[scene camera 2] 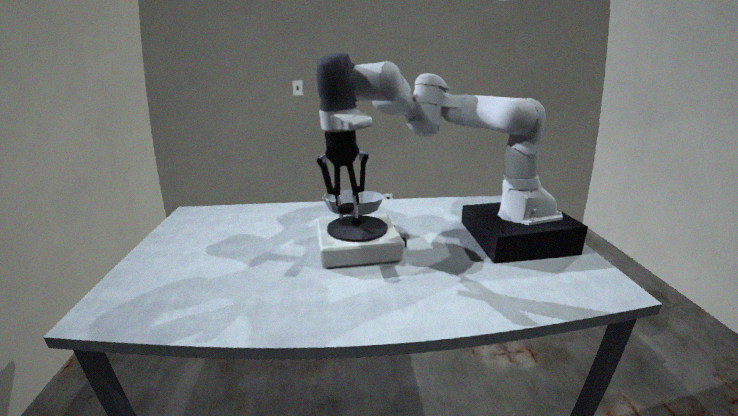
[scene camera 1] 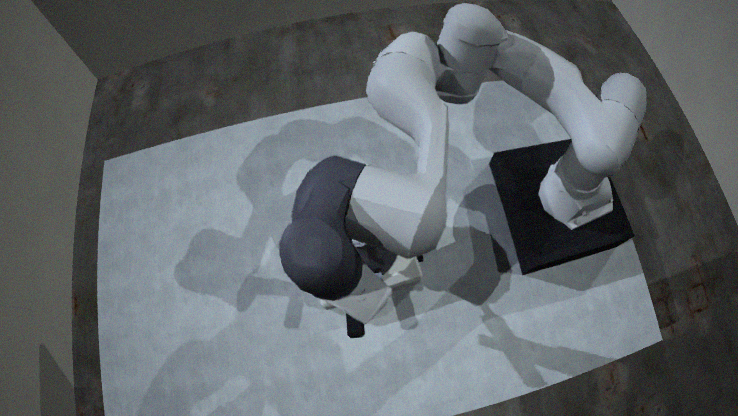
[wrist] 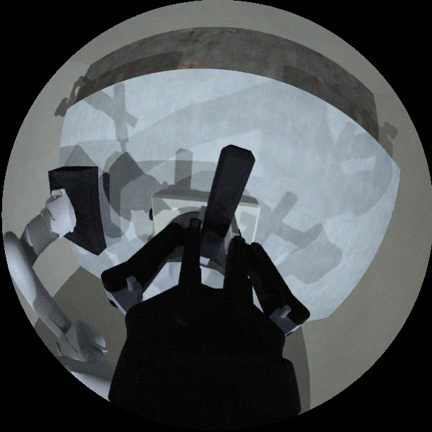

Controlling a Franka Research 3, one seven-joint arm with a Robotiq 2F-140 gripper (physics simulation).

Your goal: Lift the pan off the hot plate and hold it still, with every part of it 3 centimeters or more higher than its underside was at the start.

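Note:
The grey pan (scene camera 2: 371,201) is held up above the hot plate, with a visible gap under it, and looks about level. Its dark handle (scene camera 1: 355,326) (scene camera 2: 345,207) (wrist: 229,182) points toward the front of the table. My gripper (scene camera 2: 347,210) (wrist: 215,218) points down and is shut on the handle, one finger on each side. The hot plate (scene camera 2: 361,254) (wrist: 167,206) is a cream box with a round black disc (scene camera 2: 357,229) on top; the whole disc shows in scene camera 2. In scene camera 1 the arm hides the gripper's fingers and most of the pan.
The arm's black base block (scene camera 1: 532,242) (scene camera 2: 540,245) (wrist: 85,215) stands on the table (scene camera 1: 155,310) (scene camera 2: 258,315) (wrist: 300,120), to the right of the hot plate in scene camera 2. A small dark knob (scene camera 1: 420,258) (scene camera 2: 405,241) sticks out of the hot plate's side.

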